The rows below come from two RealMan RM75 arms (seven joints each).
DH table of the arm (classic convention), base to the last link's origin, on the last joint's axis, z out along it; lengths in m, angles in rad. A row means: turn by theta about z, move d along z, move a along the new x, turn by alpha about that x. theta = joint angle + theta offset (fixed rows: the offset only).
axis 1: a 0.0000; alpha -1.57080; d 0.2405; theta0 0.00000
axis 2: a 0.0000; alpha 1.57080; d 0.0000; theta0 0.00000
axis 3: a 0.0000; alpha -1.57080; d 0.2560; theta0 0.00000
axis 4: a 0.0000; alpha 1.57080; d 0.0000; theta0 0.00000
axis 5: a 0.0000; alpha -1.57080; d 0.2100; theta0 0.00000
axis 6: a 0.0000; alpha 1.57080; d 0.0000; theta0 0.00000
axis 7: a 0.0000; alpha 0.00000; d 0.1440; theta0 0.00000
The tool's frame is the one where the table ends.
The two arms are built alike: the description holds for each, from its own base.
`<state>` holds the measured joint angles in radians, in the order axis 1, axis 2, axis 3, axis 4, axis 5, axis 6, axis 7, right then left.
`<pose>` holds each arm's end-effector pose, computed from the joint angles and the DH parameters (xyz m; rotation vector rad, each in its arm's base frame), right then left.
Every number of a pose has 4 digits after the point. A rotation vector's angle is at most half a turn.
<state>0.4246 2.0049 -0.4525 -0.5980 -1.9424 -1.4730 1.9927 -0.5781 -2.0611 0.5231 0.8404 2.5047 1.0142 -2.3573</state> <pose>0.3308 0.3212 0.0575 -2.0515 1.5789 0.9888 -0.3456 0.3887 0.0763 -1.7749 -1.5113 -0.2997</pose>
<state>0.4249 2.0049 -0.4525 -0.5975 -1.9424 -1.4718 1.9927 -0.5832 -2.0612 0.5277 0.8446 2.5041 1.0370 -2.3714</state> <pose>0.3308 0.3214 0.0574 -2.0506 1.5791 0.9885 -0.3412 0.3894 0.0745 -1.7912 -1.5267 -0.3063</pose>
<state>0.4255 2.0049 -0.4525 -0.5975 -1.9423 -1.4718 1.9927 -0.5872 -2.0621 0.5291 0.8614 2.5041 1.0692 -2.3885</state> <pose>0.3306 0.3216 0.0574 -2.0512 1.5786 0.9888 -0.3358 0.3898 0.0751 -1.8071 -1.5400 -0.3165</pose>
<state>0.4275 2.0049 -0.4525 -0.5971 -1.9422 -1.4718 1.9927 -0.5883 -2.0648 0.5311 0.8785 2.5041 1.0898 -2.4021</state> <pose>0.3300 0.3222 0.0573 -2.0530 1.5772 0.9898 -0.3318 0.3899 0.0760 -1.8149 -1.5467 -0.3239</pose>
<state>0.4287 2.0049 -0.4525 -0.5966 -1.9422 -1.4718 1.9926 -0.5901 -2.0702 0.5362 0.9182 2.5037 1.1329 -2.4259</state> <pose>0.3296 0.3226 0.0572 -2.0542 1.5767 0.9904 -0.3233 0.3902 0.0789 -1.8342 -1.5523 -0.3362</pose>
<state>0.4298 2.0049 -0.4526 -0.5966 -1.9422 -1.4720 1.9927 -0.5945 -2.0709 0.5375 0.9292 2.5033 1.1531 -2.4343</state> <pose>0.3292 0.3229 0.0572 -2.0555 1.5758 0.9908 -0.3190 0.3908 0.0793 -1.8478 -1.5564 -0.3411</pose>
